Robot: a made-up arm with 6 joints.
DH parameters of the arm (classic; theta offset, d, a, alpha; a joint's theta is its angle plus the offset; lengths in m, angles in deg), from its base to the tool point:
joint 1: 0 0.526 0 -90
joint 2: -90 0 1.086 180
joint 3: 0 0 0 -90
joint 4: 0 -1.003 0 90
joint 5: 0 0.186 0 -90
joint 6: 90 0 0 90
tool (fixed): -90 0 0 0
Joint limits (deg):
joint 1: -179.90..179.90
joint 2: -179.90..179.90
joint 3: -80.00..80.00
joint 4: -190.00..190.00
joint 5: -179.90..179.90
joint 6: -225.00..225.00
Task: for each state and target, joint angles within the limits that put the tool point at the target. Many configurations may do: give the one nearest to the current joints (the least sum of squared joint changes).
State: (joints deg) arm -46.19 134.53 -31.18 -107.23 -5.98 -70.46
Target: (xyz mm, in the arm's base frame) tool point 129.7 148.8 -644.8
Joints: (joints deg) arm -83.33 133.70 -15.14 -141.77 -5.98 -70.46
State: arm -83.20 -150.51 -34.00 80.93 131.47 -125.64
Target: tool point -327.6 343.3 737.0
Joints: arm -54.34 -134.40 -71.73 69.21 131.47 -125.64
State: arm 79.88 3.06 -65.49 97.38 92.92 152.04
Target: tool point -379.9 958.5 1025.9
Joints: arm 109.54 9.82 -34.48 101.59 92.92 152.04
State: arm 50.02 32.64 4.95 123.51 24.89 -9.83
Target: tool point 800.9 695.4 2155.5
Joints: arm 36.19 11.25 35.71 118.38 24.89 -9.83
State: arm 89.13 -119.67 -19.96 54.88 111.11 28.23
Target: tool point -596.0 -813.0 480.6
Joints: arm 48.35 -150.57 -42.07 59.28 111.11 28.23
